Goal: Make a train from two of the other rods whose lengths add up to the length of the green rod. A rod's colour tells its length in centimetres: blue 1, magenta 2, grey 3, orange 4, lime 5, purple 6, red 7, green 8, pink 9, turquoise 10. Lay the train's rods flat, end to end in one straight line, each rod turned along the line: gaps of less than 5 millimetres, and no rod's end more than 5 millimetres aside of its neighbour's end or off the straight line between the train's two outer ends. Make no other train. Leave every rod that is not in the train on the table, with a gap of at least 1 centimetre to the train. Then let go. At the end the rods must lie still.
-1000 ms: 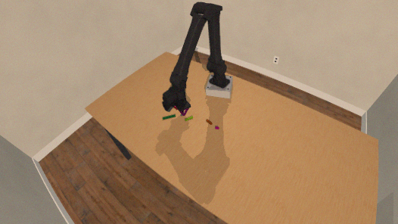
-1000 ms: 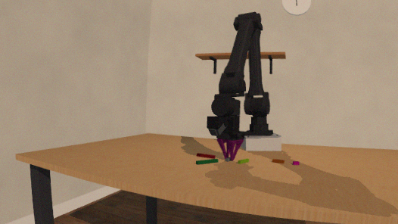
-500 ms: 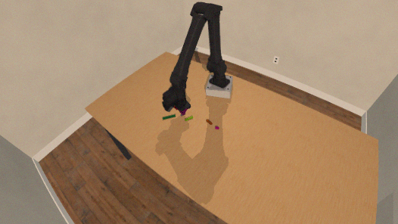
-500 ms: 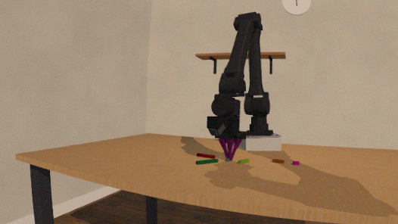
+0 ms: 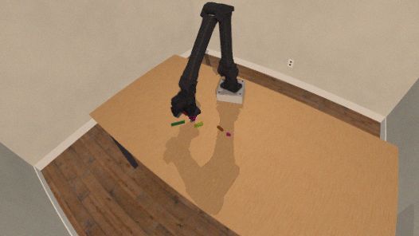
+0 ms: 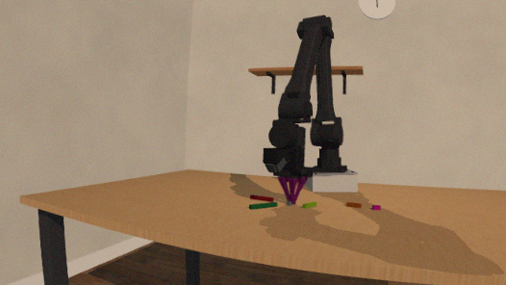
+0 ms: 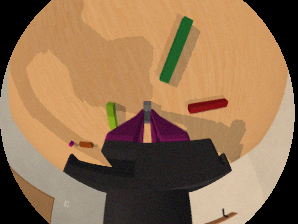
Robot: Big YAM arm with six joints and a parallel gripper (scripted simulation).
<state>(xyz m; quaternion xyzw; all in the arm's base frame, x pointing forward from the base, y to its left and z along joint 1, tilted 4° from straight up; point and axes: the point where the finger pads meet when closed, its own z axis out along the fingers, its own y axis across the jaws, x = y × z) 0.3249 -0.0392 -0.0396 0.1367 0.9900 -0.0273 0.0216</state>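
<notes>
The lime rod is 10 mm ahead of my hand, 50 mm to the left of it and 10 mm below it. From my hand the other things lie so: green rod: 70 mm ahead, 50 mm to the right, 10 mm below; then red rod: 10 mm behind, 90 mm to the right, 10 mm below; then grey rod: 10 mm below.
</notes>
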